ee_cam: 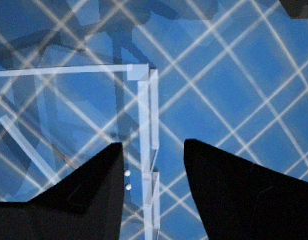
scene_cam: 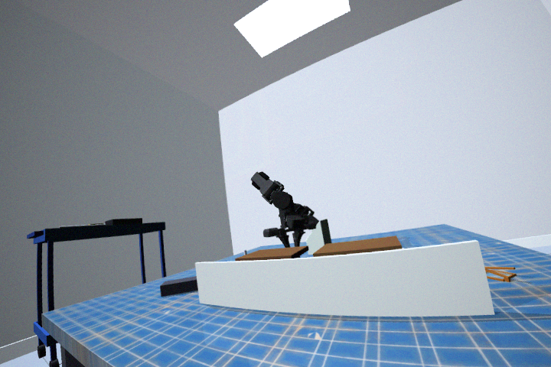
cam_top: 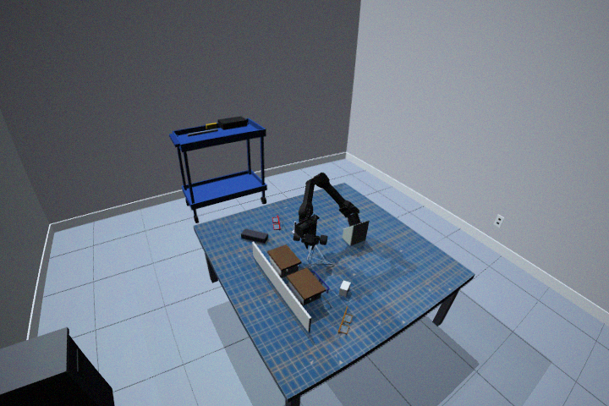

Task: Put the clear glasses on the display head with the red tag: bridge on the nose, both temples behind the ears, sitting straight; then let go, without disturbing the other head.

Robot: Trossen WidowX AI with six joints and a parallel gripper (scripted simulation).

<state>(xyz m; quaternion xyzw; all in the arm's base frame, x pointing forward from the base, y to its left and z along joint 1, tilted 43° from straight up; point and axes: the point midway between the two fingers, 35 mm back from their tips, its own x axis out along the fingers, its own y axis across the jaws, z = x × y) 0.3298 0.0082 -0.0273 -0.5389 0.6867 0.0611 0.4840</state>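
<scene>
Now: gripper tip 30 mm past the small post, 260 mm to the left of it and 40 mm above it. Round my gripper tip: black case: 230 mm ahead, 300 mm to the right, 50 mm below; then long white panel: 260 mm ahead, 150 mm to the left, 10 mm below; then white cube: 50 mm behind, 310 mm to the left, 40 mm below.
</scene>
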